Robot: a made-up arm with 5 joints. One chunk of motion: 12 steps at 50 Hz.
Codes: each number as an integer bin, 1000 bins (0 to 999) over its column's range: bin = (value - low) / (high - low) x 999, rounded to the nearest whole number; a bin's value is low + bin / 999 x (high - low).
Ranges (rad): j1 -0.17..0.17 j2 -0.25..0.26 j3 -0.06..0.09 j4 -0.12..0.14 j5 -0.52..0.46
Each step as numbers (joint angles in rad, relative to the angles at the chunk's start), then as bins.
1 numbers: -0.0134 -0.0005 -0.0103 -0.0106 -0.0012
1 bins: 460 489 331 420 529
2 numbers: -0.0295 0.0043 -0.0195 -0.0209 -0.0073
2 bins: 413 498 270 381 523
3 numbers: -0.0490 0.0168 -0.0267 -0.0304 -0.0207
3 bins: 356 523 222 344 509
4 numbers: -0.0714 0.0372 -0.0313 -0.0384 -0.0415
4 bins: 290 563 191 314 488
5 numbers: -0.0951 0.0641 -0.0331 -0.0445 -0.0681
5 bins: 220 615 179 290 461
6 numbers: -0.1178 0.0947 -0.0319 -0.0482 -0.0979
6 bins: 153 675 187 276 430
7 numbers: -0.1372 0.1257 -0.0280 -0.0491 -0.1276
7 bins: 96 736 213 272 400
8 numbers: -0.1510 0.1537 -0.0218 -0.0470 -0.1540
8 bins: 56 791 254 280 373
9 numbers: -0.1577 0.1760 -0.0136 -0.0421 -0.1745
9 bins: 36 834 309 299 352
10 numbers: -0.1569 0.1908 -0.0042 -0.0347 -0.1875
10 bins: 38 863 372 328 339
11 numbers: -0.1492 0.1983 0.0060 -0.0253 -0.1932
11 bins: 61 878 440 364 333
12 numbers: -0.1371 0.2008 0.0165 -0.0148 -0.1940
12 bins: 97 883 509 404 332
